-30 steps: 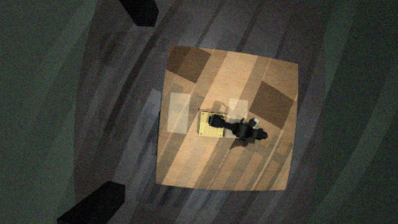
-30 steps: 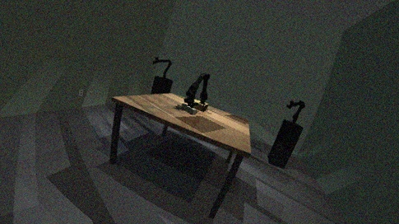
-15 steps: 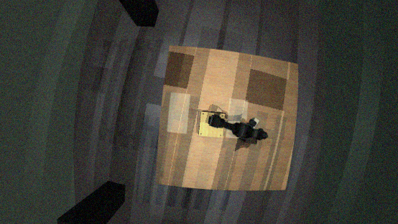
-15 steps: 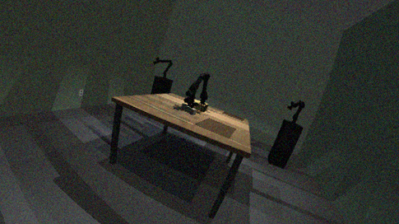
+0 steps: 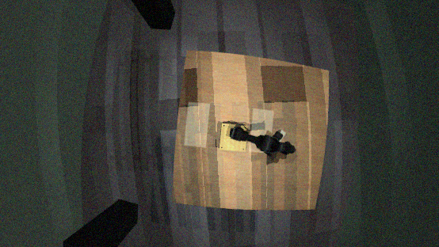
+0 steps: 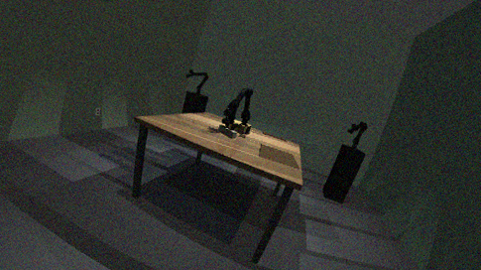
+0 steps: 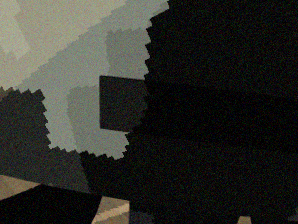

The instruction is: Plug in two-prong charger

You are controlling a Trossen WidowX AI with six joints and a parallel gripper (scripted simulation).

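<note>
The black charger lies 10 mm ahead of my gripper tip, 10 mm to the right of it and 10 mm above it.
</note>
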